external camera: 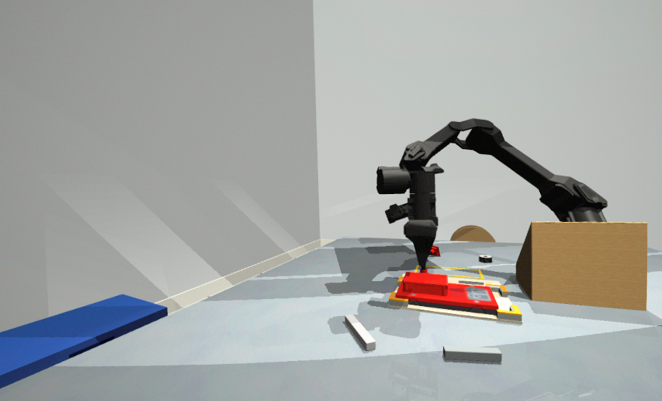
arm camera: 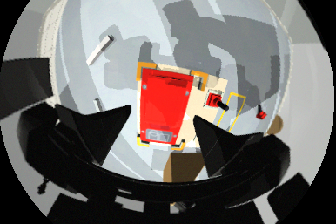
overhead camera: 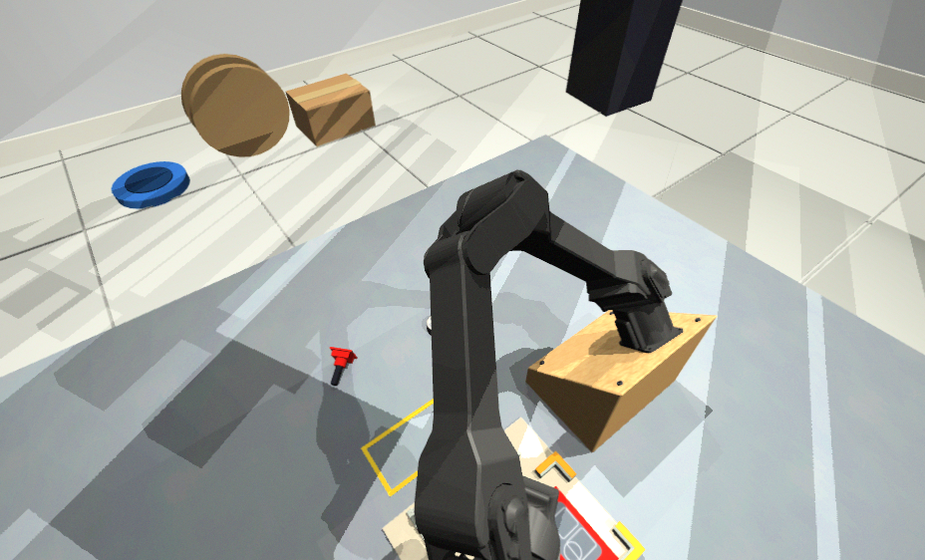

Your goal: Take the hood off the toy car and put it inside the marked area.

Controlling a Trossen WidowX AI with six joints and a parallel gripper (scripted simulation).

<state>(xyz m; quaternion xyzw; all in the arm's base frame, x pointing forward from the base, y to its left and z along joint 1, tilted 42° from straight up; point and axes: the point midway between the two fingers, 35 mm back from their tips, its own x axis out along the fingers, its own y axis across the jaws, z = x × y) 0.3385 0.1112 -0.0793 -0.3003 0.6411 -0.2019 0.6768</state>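
Right now my gripper tip is 50 mm above the hood.
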